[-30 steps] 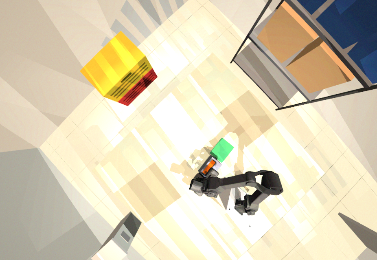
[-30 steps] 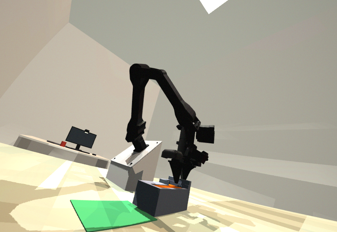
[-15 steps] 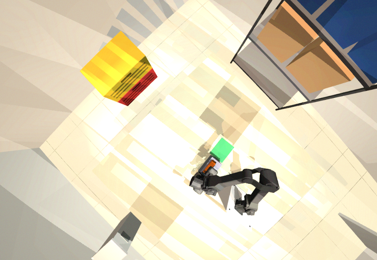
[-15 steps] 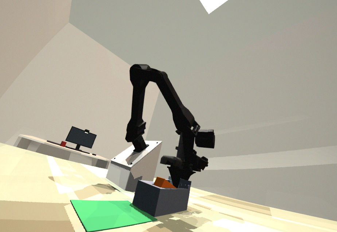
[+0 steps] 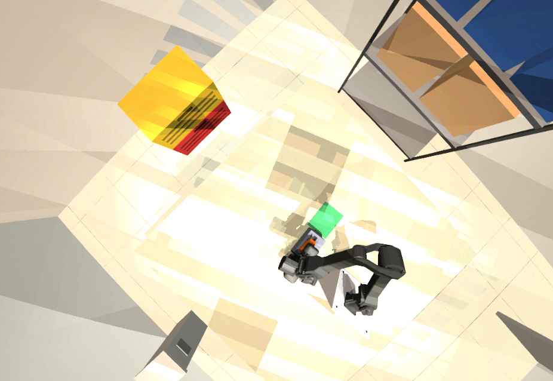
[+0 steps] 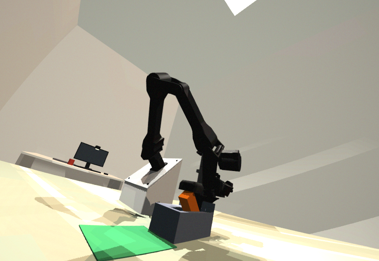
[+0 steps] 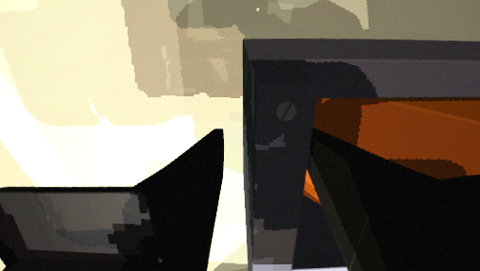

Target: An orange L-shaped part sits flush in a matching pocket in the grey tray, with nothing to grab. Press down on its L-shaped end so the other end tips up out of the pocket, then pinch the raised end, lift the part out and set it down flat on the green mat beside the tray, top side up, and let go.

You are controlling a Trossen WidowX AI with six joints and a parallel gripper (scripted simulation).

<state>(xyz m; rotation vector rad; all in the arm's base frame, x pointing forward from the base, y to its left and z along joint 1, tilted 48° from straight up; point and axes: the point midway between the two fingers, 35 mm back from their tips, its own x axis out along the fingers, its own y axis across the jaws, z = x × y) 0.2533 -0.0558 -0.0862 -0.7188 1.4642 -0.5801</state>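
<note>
Now: gripper tip 5 cm to the left of the orange L-shaped part and 1 cm below it. Round my gripper tip: green mat (1 cm ahead, 22 cm to the right, 5 cm below).
</note>
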